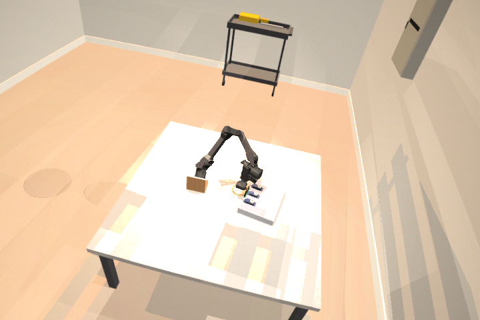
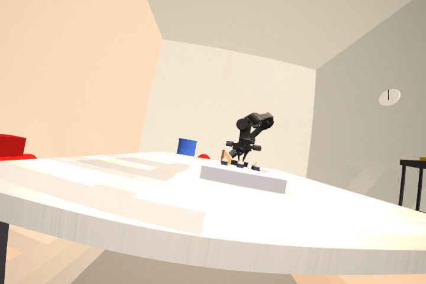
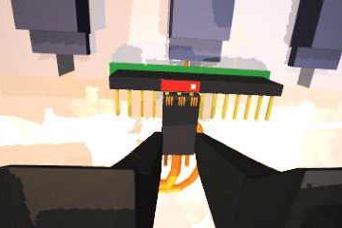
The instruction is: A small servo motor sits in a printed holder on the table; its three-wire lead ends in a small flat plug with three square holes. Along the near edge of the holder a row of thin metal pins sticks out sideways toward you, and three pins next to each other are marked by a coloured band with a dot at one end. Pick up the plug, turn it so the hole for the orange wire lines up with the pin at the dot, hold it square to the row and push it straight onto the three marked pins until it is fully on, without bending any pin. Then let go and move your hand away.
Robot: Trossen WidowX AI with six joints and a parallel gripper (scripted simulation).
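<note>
The red band is 30 mm ahead of my gripper tip. From my gripper tip the other things lie so: servo 80 mm ahead, 20 mm below, 10 mm to the right; printed holder 190 mm ahead, 50 mm below, 10 mm to the right.
</note>
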